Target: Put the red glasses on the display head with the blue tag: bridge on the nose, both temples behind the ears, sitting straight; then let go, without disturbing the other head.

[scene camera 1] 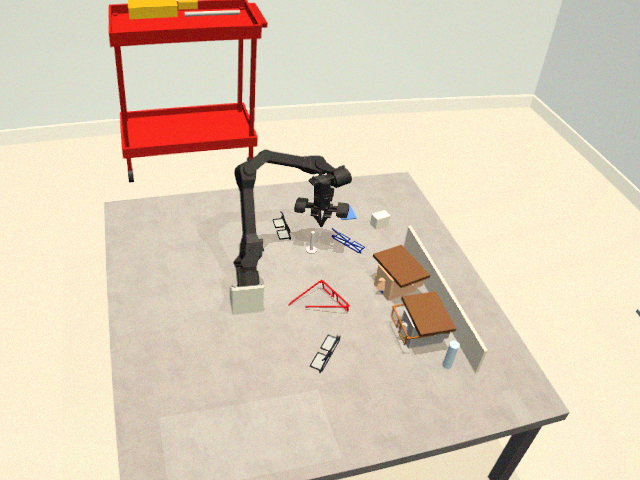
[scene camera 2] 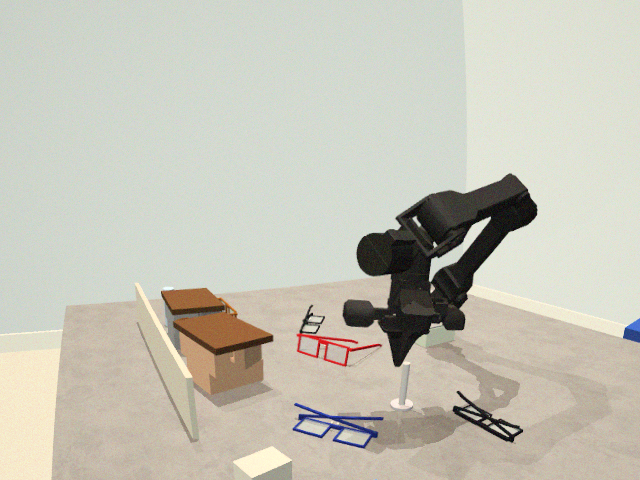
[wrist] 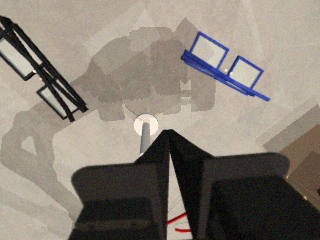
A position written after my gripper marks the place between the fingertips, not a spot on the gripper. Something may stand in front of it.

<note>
My gripper (scene camera 2: 396, 366) is shut, holding nothing. Also in view: a cream board (scene camera 2: 179, 382).
My gripper also shows in scene camera 1 (scene camera 1: 321, 226) and in the wrist view (wrist: 167, 133). The cream board shows as well in scene camera 1 (scene camera 1: 470, 343).
</note>
